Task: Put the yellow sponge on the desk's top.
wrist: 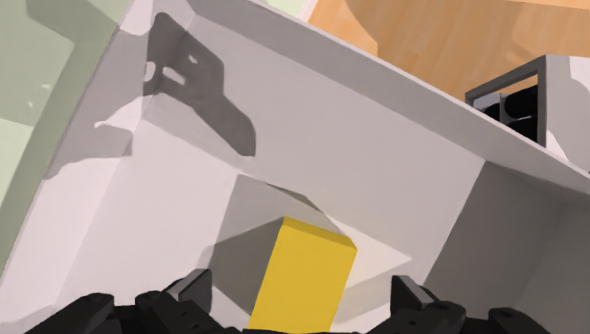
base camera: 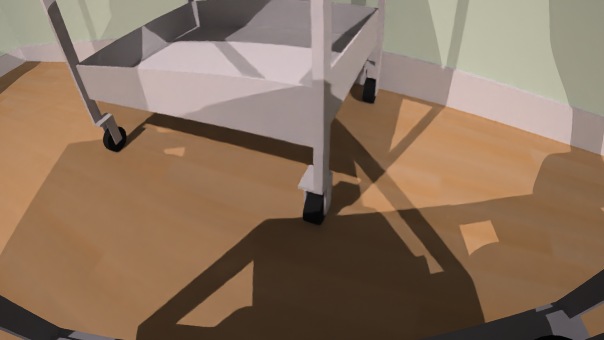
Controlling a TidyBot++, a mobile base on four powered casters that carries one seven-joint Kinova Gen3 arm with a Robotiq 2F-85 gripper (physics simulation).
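Frame: origin at the arm's base, x ahead, y left, z up, level; metres.
Seen in the pictures: gripper, fingertip midpoint: (wrist: 300, 293).
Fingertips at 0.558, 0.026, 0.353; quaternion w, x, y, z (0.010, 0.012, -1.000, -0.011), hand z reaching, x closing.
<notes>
A point is followed by its place in that frame, as x, y, z.
The yellow sponge (wrist: 305, 275) {0.555, 0.034, 0.302} lies in a light grey tray of the cart, near one of its side walls, in the lower middle of the wrist view. My gripper (wrist: 300, 293) {0.558, 0.026, 0.353} is open, with one finger on each side of the sponge in the picture and a gap on both sides. The gripper seems to be above the sponge; the exact height is hard to tell. The lower end of the sponge is cut off by the view's edge and the gripper. The desk does not show in either view.
The cart (base camera: 321, 115) {0.336, -0.019, -0.218} stands on black casters near the pale green wall (base camera: 510, 45) {0.593, -0.423, -0.221}. The tray's high side wall (wrist: 350, 115) {0.526, -0.074, 0.266} runs past the sponge. Part of my mobile base (wrist: 542, 100) {0.151, -0.171, -0.025} shows beyond it at the right of the wrist view.
</notes>
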